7 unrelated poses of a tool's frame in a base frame.
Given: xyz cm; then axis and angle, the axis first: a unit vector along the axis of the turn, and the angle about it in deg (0 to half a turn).
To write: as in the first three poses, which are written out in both.
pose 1, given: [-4.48 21.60 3.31 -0.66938 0.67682 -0.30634 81.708]
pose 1, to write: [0.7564 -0.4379 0.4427 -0.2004 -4.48 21.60 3.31]
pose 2, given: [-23.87 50.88 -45.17 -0.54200 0.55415 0.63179 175.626]
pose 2, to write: [0.0382 -0.5416 0.5537 0.6313 -23.87 50.88 -45.17]
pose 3, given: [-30.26 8.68 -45.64 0.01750 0.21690 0.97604 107.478]
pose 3, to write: [0.5915 0.0141 0.1749 0.7870 -30.26 8.68 -45.64]
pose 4, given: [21.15 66.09 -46.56 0.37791 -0.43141 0.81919 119.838]
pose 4, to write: [0.5012 0.3270 -0.3733 0.7089 21.15 66.09 -46.56]
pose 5, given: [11.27 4.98 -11.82 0.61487 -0.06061 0.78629 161.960]
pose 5, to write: [0.1568 0.6073 -0.0599 0.7766 11.27 4.98 -11.82]
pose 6, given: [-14.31 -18.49 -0.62 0.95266 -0.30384 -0.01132 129.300]
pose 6, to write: [0.4281 0.8609 -0.2746 -0.0102 -14.31 -18.49 -0.62]
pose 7, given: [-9.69 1.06 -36.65 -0.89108 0.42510 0.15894 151.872]
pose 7, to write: [0.2430 -0.8644 0.4124 0.1542 -9.69 1.06 -36.65]
